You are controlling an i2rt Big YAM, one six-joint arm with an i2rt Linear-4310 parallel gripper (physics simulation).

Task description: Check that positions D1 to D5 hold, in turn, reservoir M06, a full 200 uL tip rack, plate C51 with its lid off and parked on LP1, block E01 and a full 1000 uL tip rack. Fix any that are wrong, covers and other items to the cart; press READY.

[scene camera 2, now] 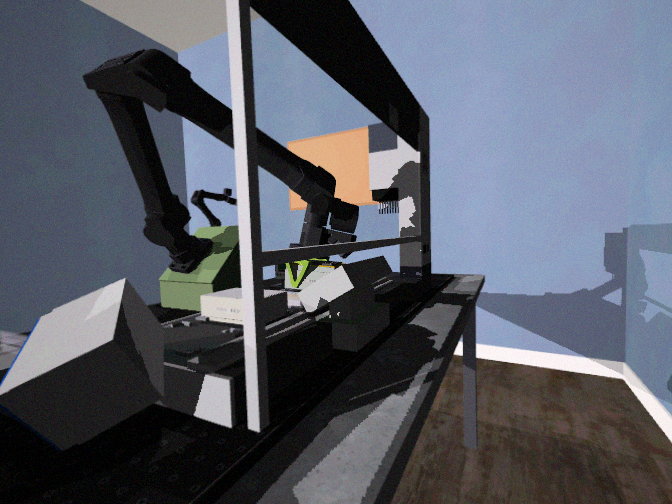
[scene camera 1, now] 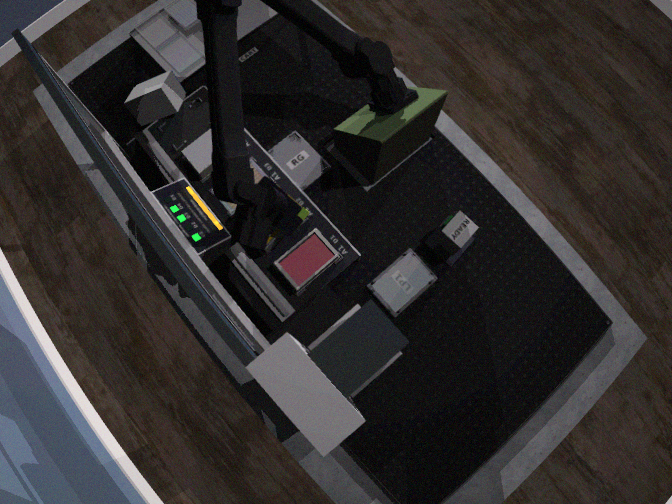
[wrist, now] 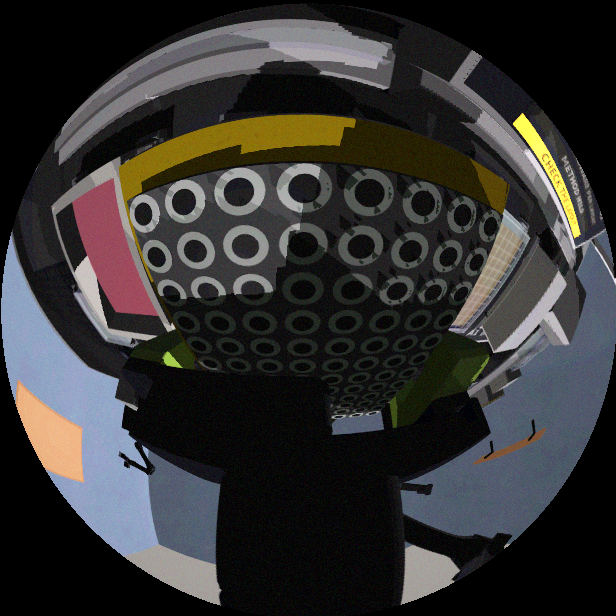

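My gripper (wrist: 304,367) is down over a yellow-framed tip rack (wrist: 310,270). Its green fingers sit against the rack's two long sides, one left (wrist: 166,357) and one right (wrist: 442,373). The rack's holes show ringed tips across the whole top. In scene camera 1 the gripper (scene camera 1: 265,219) hangs over the deck row between a grey block marked RG (scene camera 1: 296,158) and a red-topped plate (scene camera 1: 306,260). A cream gridded plate (wrist: 494,270) lies on the rack's other side. The grey LP1 pad (scene camera 1: 402,281) and the READY button (scene camera 1: 459,229) sit on the mat.
A status panel (scene camera 1: 192,217) shows green lights and a yellow bar. The green arm base (scene camera 1: 390,130) stands at the back. A clear tray (scene camera 1: 168,40) and a white box (scene camera 1: 154,97) lie at the far left end. A dark box (scene camera 1: 358,347) and the gantry frame (scene camera 2: 246,217) border the deck.
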